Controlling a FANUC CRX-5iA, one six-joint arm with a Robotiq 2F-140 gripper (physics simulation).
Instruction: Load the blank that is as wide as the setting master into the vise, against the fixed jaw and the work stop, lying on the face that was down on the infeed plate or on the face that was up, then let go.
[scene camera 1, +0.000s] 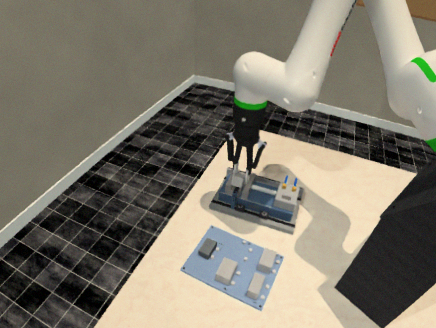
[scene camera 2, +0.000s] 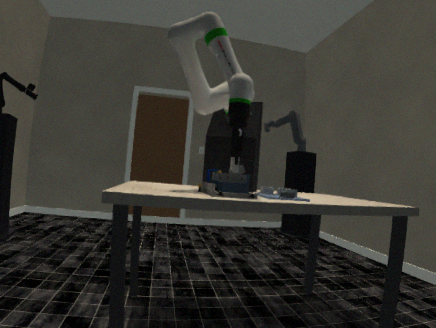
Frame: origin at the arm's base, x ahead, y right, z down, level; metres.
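Where they show: gripper, fingertip midpoint: (scene camera 1: 240, 179) (scene camera 2: 233, 172).
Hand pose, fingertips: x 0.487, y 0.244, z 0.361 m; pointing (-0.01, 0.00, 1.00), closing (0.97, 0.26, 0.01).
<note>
Things, the pixels of their centre, and the offset from my fingertips. "pt": a spot on its surface instead. Level surfaces: height alone.
- vise, body centre: (scene camera 1: 258, 193) (scene camera 2: 226, 183) dz +0.052, dx -0.071, dy -0.003 m
- light grey blank, body centre: (scene camera 1: 239, 179) dz -0.008, dx +0.003, dy -0.012 m
- blue infeed plate, surface spot: (scene camera 1: 197, 265) pt dz +0.093, dx +0.086, dy -0.298 m
- dark grey block, body centre: (scene camera 1: 207, 248) (scene camera 2: 287, 195) dz +0.081, dx +0.067, dy -0.243 m
- table, surface height: dz +0.101 m
My gripper (scene camera 1: 241, 173) (scene camera 2: 236, 161) points straight down over the left end of the vise (scene camera 1: 275, 210) (scene camera 2: 234, 186) in scene camera 1. It is shut on a light grey blank (scene camera 1: 238, 180) (scene camera 2: 235, 167), which sits low at the jaws; its underside is hidden, so contact with the jaw and the work stop cannot be told. The blue infeed plate (scene camera 1: 197, 265) (scene camera 2: 300, 199) lies in front of the vise. It bears a dark grey block (scene camera 1: 207, 248), perhaps the setting master, and light blanks (scene camera 1: 226, 270) (scene camera 1: 267, 260) (scene camera 1: 256, 285).
A grey block with orange parts and two upright blue pins (scene camera 1: 287, 197) stands at the vise's right end in scene camera 1. Small pale pegs stand on the plate. The black robot pedestal (scene camera 1: 395, 250) is to the right of the table (scene camera 1: 150, 285) (scene camera 2: 350, 202).
</note>
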